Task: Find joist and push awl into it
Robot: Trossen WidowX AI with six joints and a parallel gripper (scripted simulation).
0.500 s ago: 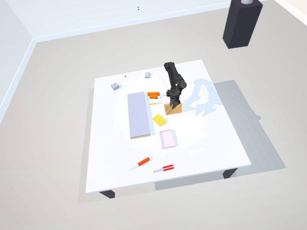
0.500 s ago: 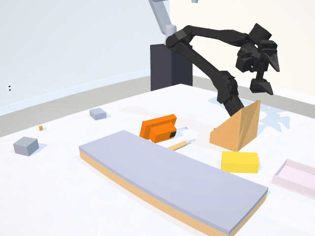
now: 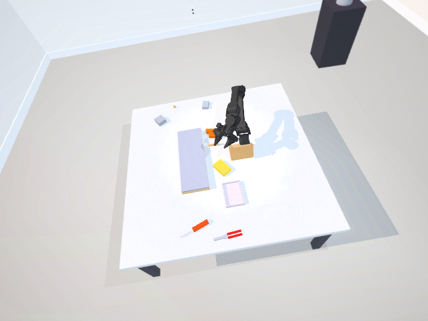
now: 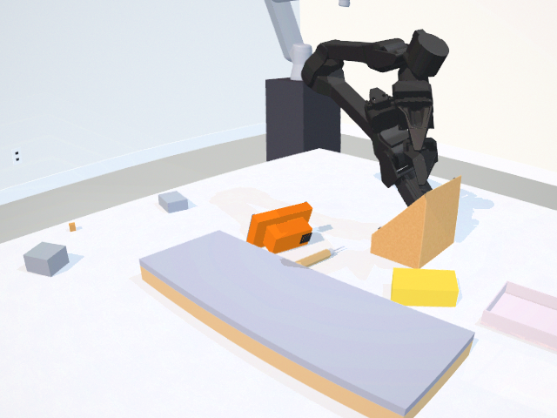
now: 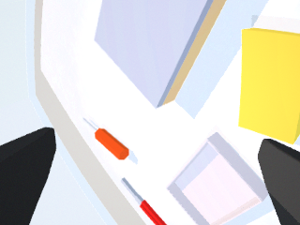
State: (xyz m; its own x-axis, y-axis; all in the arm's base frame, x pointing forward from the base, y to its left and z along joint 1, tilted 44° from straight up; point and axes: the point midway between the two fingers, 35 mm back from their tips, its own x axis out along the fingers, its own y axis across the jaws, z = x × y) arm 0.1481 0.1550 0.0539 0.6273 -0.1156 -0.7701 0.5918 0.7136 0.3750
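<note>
Right now my gripper tip is 20 mm short of the orange stud finder, 250 mm to the left of it and 180 mm above it. The rest, counted from my gripper tip: yellow block (30 mm to the left, 190 mm below); awl (10 mm ahead, 180 mm to the right, 190 mm below); pale pink tray (50 mm behind, 240 mm to the left, 190 mm below).
</note>
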